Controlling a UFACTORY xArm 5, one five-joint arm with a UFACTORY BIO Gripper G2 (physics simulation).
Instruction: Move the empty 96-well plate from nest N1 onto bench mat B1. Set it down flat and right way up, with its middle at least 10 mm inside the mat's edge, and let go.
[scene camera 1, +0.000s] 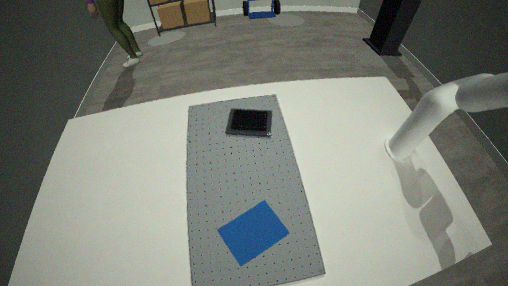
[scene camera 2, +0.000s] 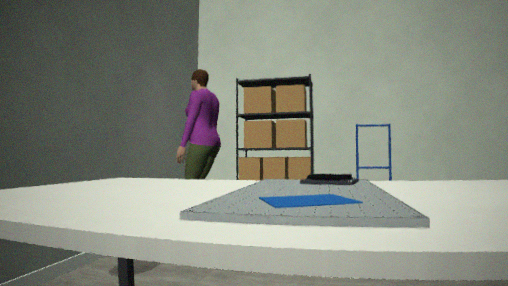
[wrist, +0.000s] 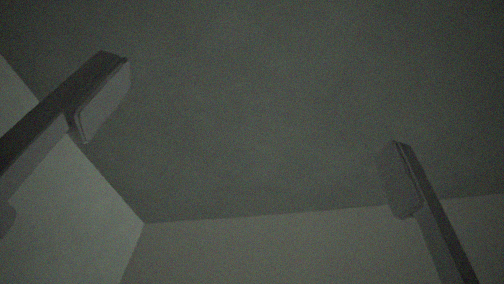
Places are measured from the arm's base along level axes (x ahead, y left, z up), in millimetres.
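Pixels of known places: end effector, tool point: (wrist: 266, 141); arm's base, origin of the base link: (scene camera 1: 397, 148).
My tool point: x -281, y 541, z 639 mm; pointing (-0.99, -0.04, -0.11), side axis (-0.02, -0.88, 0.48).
Ahead of a thing's pixels: the offset from my tool point to its top centre. Level surfaces: height alone.
The dark 96-well plate {600 mm down, 849 mm ahead, 769 mm right} (scene camera 1: 251, 120) (scene camera 2: 330, 176) sits flat in nest N1 {612 mm down, 849 mm ahead, 768 mm right} (scene camera 1: 248, 134) (scene camera 2: 306, 181), a dark frame near the far end of the grey perforated board. Bench mat B1 {625 mm down} (scene camera 1: 254, 233) (scene camera 2: 310, 201) is a blue rectangle lying turned at an angle near the board's near end, with nothing on it. My gripper (wrist: 252, 137) is open and empty in the wrist view, its two fingers wide apart against walls and ceiling. It does not show in either scene view, so it is away from the plate and the mat.
The grey board {626 mm down} (scene camera 1: 240, 175) (scene camera 2: 225, 209) lies on the white table {639 mm down} (scene camera 1: 115, 185) (scene camera 2: 125, 200). My white arm (scene camera 1: 425, 120) stands at the table's right side. A person (scene camera 1: 117, 25) (scene camera 2: 202, 117), a shelf rack (scene camera 2: 311, 125) with boxes and a blue cart (scene camera 2: 373, 125) are beyond the table.
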